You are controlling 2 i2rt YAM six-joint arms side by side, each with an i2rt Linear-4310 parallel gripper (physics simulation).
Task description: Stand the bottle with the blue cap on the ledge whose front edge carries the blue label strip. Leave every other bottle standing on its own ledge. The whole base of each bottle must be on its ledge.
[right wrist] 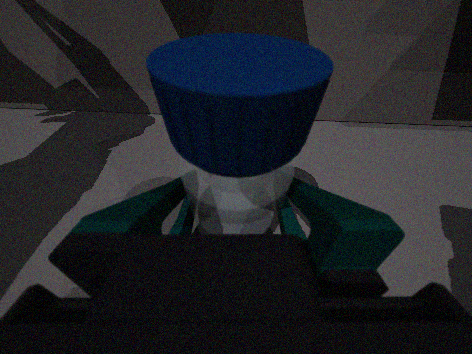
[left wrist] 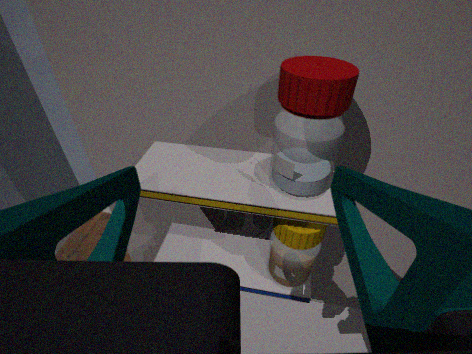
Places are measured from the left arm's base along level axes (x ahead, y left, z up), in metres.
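Pixels of known places: left gripper, fingertip midpoint: (left wrist: pixel 235 177).
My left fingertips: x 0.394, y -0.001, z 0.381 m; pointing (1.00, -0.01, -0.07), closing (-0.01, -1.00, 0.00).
Note:
For each thing: its top centre in the pictures, then the offset to it from my left fingertips. Level surfaces: height alone.
- blue-capped bottle, top centre: (right wrist: pixel 242 34) dx -0.151, dy -0.409, dz -0.269 m
- ledge with the blue label strip, top centre: (left wrist: pixel 233 255) dx +0.108, dy +0.003, dz -0.222 m
- yellow-capped bottle, top centre: (left wrist: pixel 301 212) dx +0.086, dy -0.066, dz -0.117 m
- red-capped bottle, top centre: (left wrist: pixel 319 66) dx +0.095, dy -0.060, dz +0.023 m
- yellow-strip ledge, top centre: (left wrist: pixel 232 172) dx +0.108, dy +0.003, dz -0.082 m
- pale surface, surface height: dz -0.381 m
The blue-capped bottle (right wrist: pixel 237 200) is upright between the fingers of my right gripper (right wrist: pixel 235 176), which is shut on its clear body below the cap; its base is hidden. The ledge with the blue label strip (left wrist: pixel 200 242) shows in the left wrist view below the yellow-strip ledge. A yellow-capped bottle (left wrist: pixel 294 257) stands toward the right end of the blue-strip ledge. A red-capped bottle (left wrist: pixel 305 150) stands on the right part of the yellow-strip ledge (left wrist: pixel 200 172). My left gripper (left wrist: pixel 235 177) is open and empty, its fingertips in front of the yellow-strip ledge.
A pale surface (left wrist: pixel 295 325) lies below the blue strip in the left wrist view. A pale surface (right wrist: pixel 390 170) also spreads behind the blue-capped bottle, with a wall (right wrist: pixel 370 60) beyond it. A patch of wooden floor (left wrist: pixel 87 237) shows at the left. Several shadows cross the surfaces.

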